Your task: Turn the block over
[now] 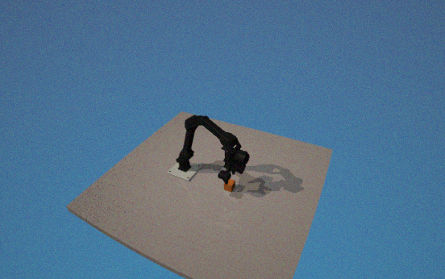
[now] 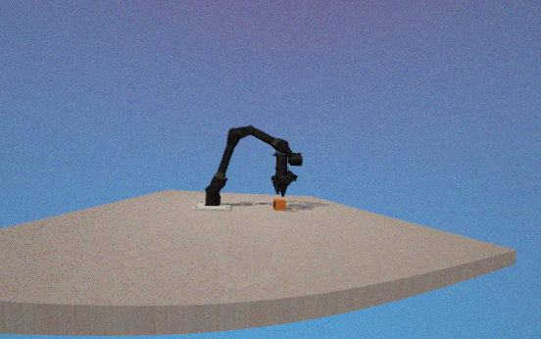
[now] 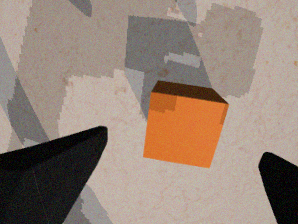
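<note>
Right now my gripper tip is 5 cm above the block and 1 cm past it.
</note>
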